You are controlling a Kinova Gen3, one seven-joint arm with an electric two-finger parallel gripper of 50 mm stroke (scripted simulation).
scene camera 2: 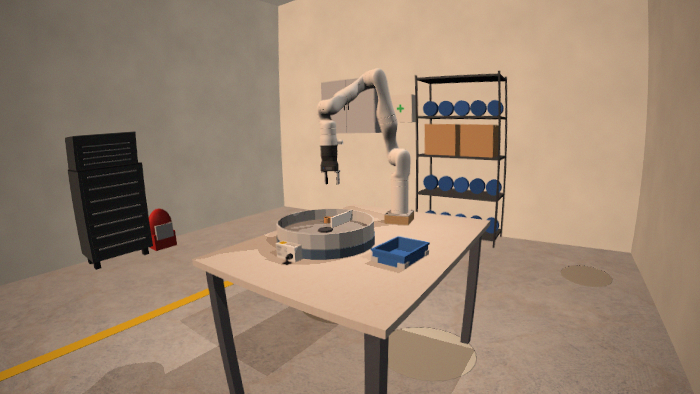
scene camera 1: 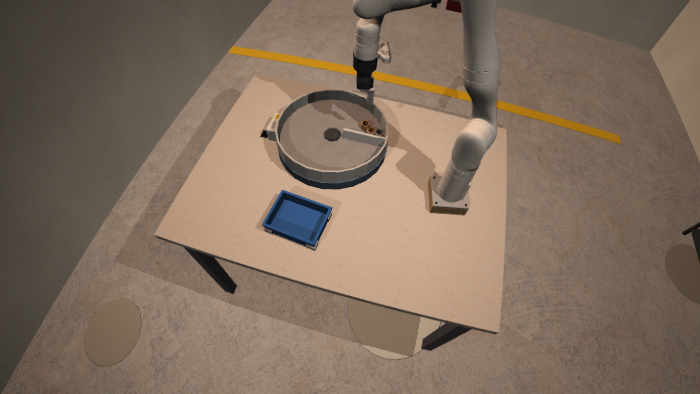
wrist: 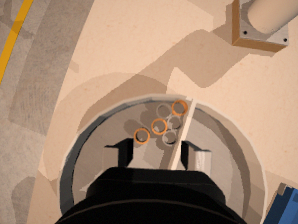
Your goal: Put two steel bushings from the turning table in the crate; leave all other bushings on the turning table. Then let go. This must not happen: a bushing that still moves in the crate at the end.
same spot on round turning table: (scene camera 2: 318, 226) = (scene camera 1: 345, 124)
